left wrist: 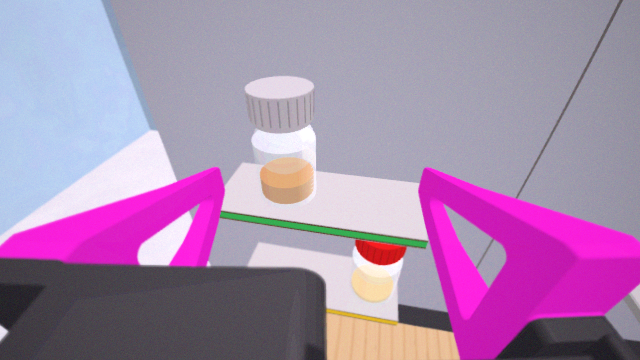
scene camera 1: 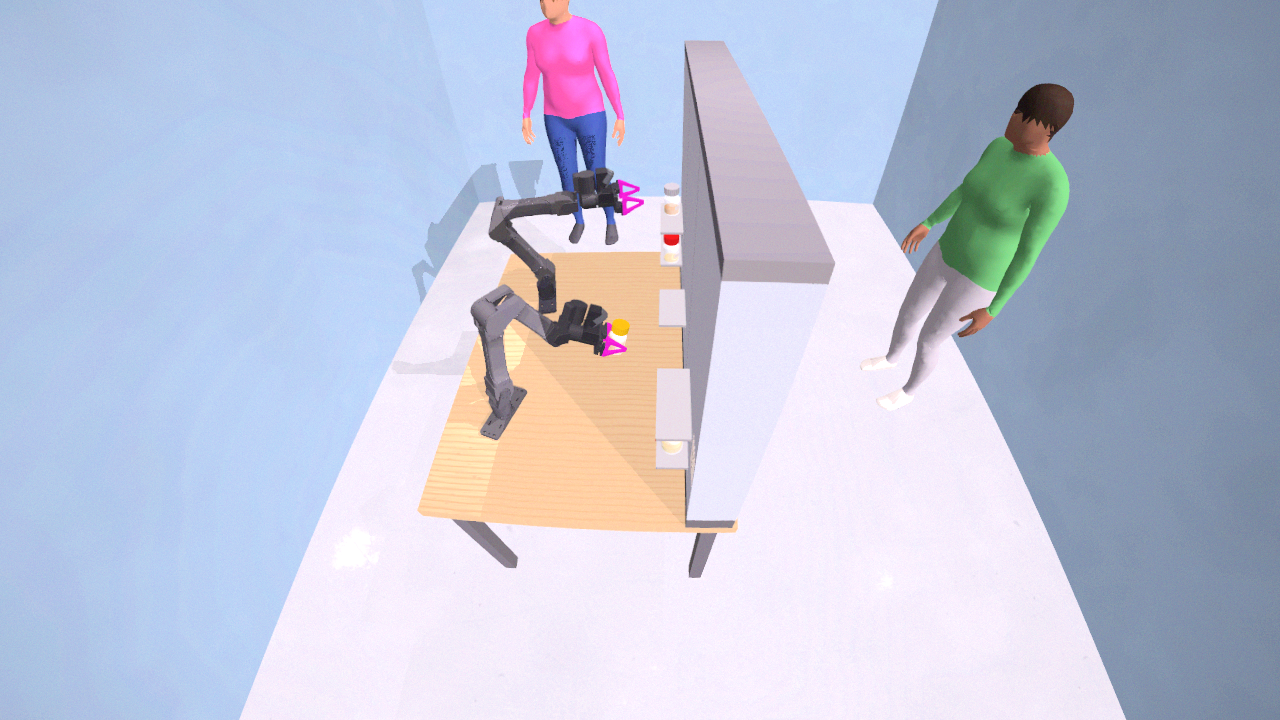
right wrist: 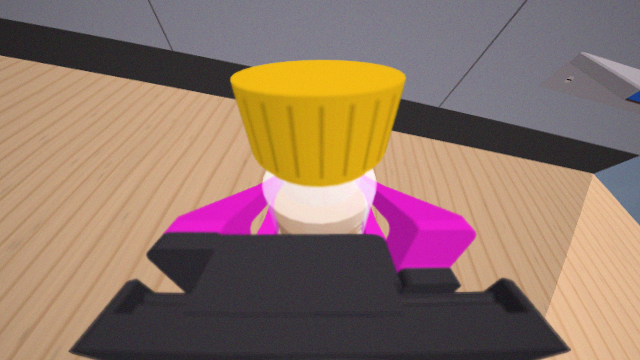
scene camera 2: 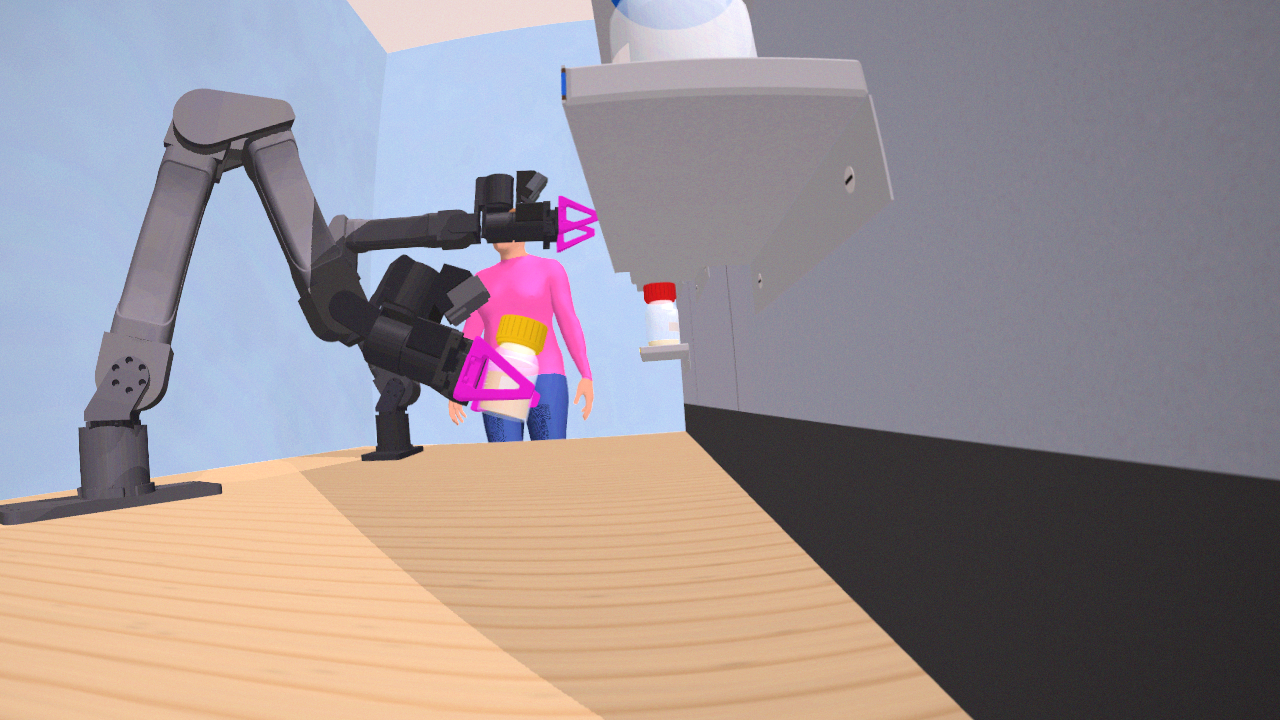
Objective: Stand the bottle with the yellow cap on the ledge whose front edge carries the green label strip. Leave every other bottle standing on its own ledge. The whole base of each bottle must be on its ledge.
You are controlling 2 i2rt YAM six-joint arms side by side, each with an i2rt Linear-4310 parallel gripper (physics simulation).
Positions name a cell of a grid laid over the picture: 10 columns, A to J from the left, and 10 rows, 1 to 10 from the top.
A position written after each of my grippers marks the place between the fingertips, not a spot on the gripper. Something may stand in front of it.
my left gripper: left wrist F5; scene camera 1 F3; scene camera 2 E4; not seen in the right wrist view (out of frame)
